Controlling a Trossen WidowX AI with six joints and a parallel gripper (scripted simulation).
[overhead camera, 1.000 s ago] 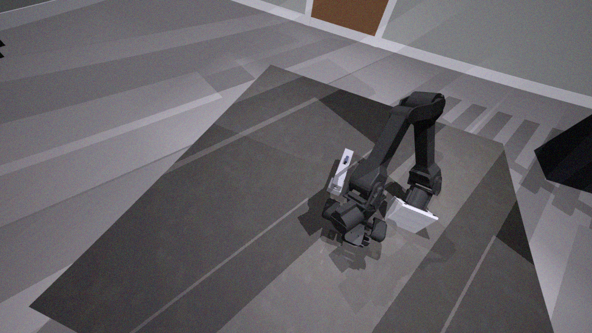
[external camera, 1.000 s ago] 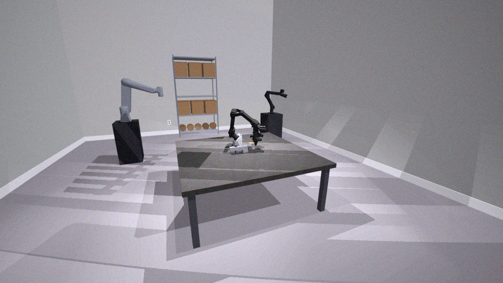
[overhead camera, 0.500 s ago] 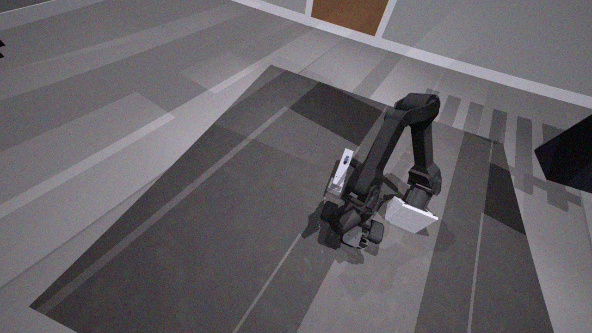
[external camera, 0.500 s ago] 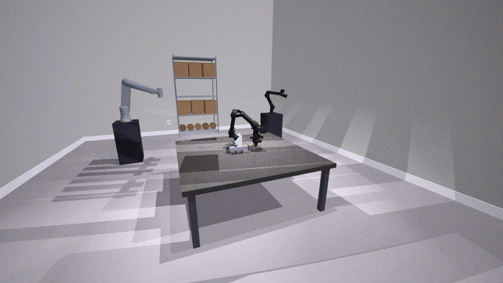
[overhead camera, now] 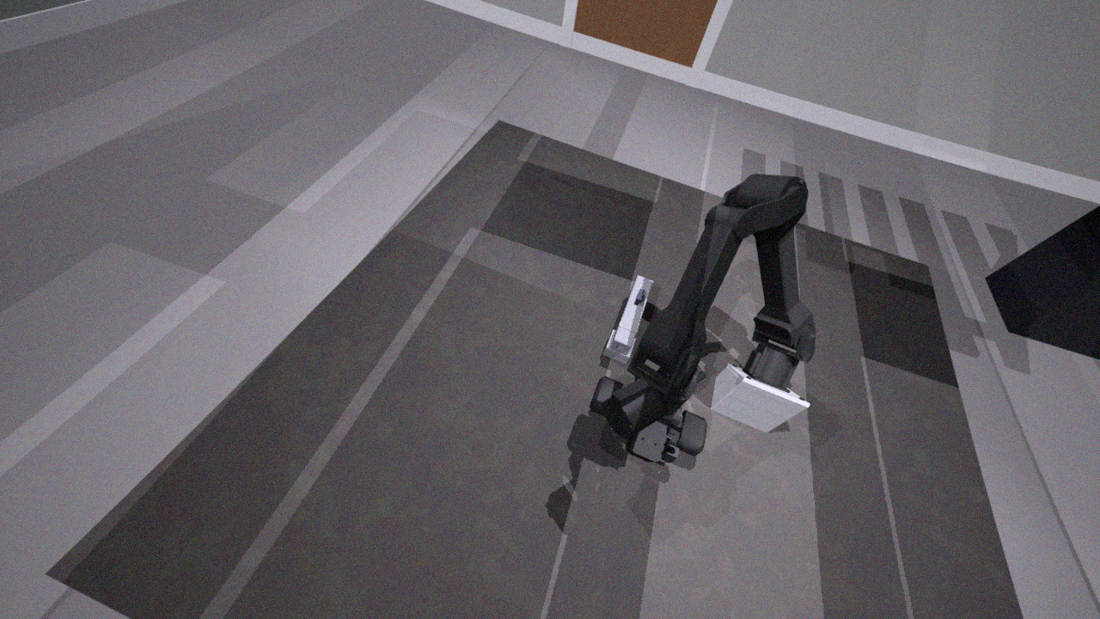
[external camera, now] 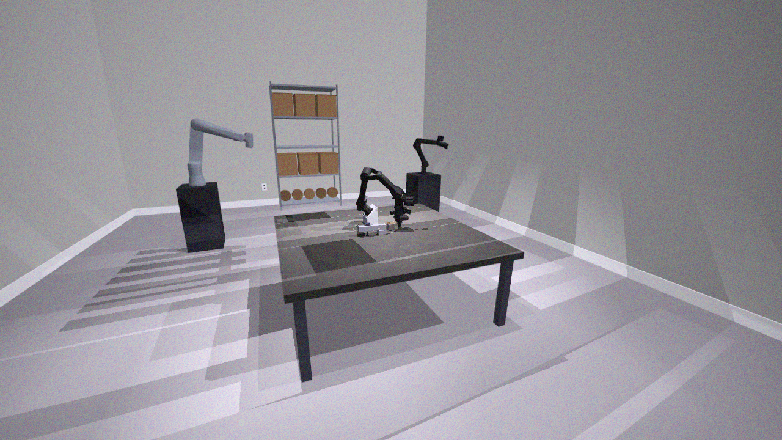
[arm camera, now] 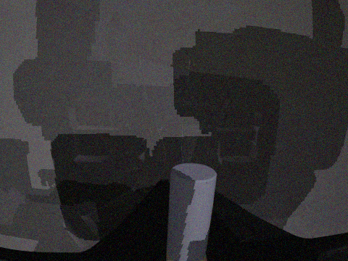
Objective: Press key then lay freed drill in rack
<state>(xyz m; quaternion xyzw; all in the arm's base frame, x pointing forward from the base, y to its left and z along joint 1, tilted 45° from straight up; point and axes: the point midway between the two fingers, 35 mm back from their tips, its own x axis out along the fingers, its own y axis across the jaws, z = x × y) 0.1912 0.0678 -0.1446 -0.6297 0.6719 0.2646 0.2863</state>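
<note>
My gripper tip is now 4 cm to the left of the drill and 4 cm below it. Round my gripper tip: blue key (6 cm ahead, 26 cm to the right, 4 cm above); then rack (5 cm to the right, 1 cm above).
</note>
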